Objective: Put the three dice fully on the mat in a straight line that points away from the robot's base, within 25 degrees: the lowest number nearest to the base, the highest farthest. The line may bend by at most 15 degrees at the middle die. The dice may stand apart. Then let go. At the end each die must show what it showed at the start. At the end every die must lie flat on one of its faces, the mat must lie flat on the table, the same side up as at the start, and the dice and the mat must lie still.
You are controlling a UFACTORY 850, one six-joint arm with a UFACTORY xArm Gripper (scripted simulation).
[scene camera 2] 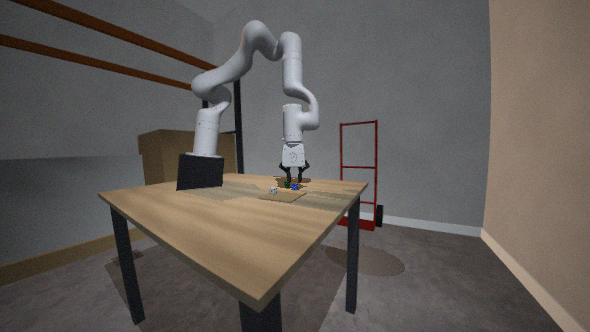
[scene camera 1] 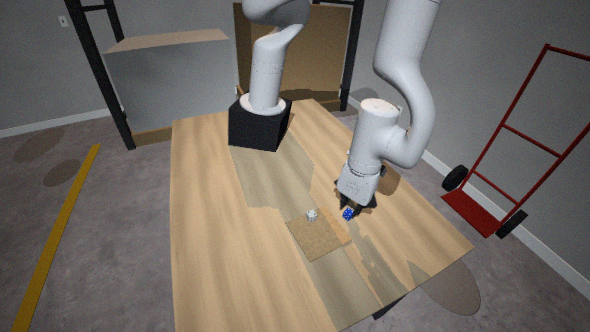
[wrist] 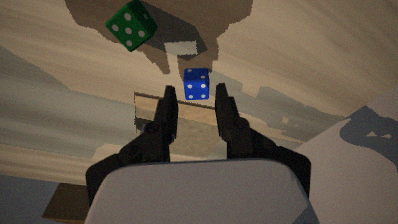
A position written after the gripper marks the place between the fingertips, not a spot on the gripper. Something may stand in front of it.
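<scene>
A blue die (wrist: 196, 80) can be seen, and so can a tan mat (scene camera 1: 317, 238), which is also visible in the wrist view (wrist: 197, 132). The gripper (scene camera 1: 349, 209) is in view as well, and the gripper (scene camera 2: 294, 182) can be seen again, as can the gripper (wrist: 196, 96).
</scene>
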